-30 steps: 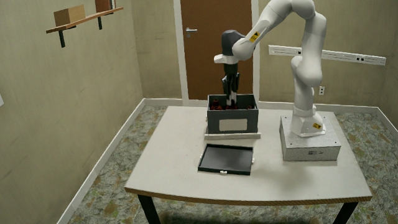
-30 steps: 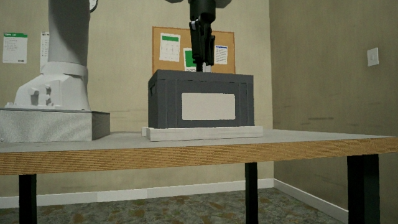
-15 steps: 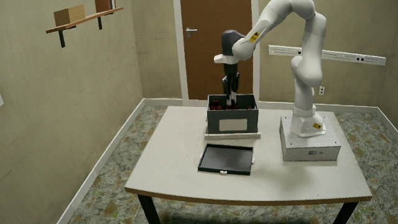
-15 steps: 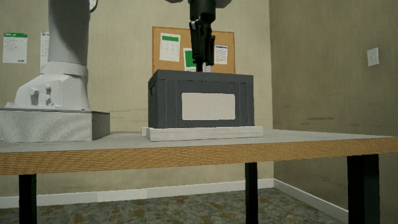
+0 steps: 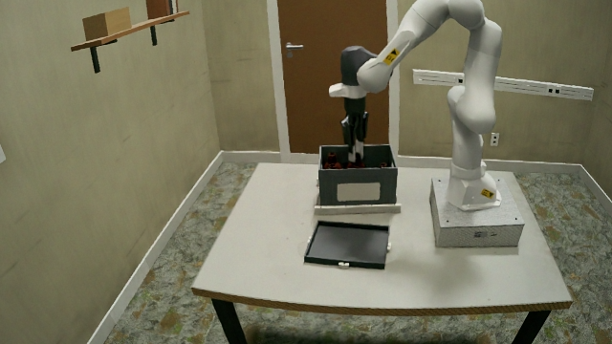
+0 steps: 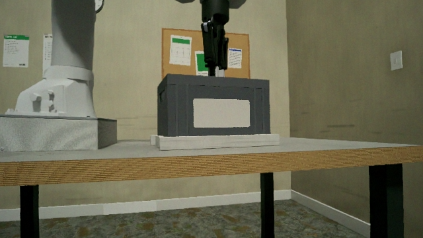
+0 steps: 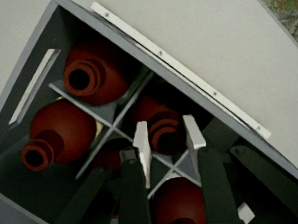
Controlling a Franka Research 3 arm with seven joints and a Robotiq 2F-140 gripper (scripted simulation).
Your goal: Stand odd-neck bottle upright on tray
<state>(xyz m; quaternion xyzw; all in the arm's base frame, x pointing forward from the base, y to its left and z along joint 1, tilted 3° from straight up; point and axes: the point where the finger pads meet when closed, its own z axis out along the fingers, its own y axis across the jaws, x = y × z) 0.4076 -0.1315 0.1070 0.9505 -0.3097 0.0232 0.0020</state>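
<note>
The dark grey crate is 9 cm below my hand, 4 cm to the left of it and 1 cm behind it. From my hand the other things lie so: dark tray 33 cm to the left, 16 cm below, 2 cm behind.
</note>
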